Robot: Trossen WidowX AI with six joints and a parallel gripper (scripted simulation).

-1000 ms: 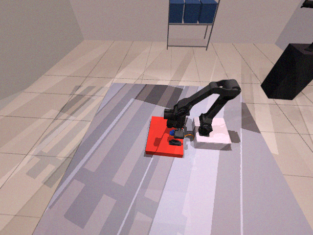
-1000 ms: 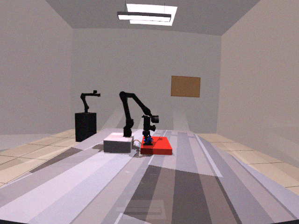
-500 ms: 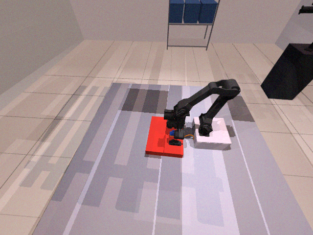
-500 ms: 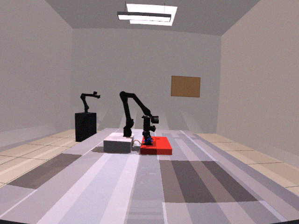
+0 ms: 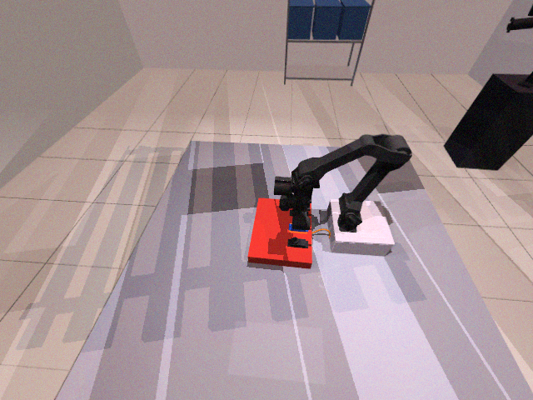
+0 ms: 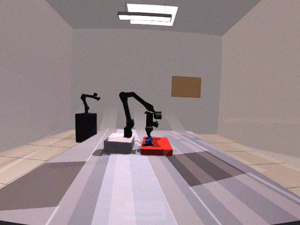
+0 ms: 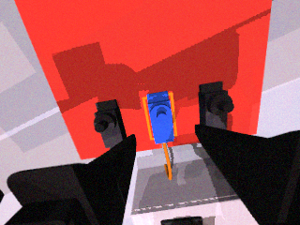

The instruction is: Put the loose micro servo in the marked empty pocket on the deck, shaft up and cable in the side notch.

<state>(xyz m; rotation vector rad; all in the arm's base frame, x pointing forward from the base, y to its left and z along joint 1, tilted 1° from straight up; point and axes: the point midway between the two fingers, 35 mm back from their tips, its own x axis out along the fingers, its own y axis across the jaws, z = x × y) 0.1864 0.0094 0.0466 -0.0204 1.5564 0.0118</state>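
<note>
The red deck lies 11 cm ahead of my gripper tip and 8 cm below it.
</note>
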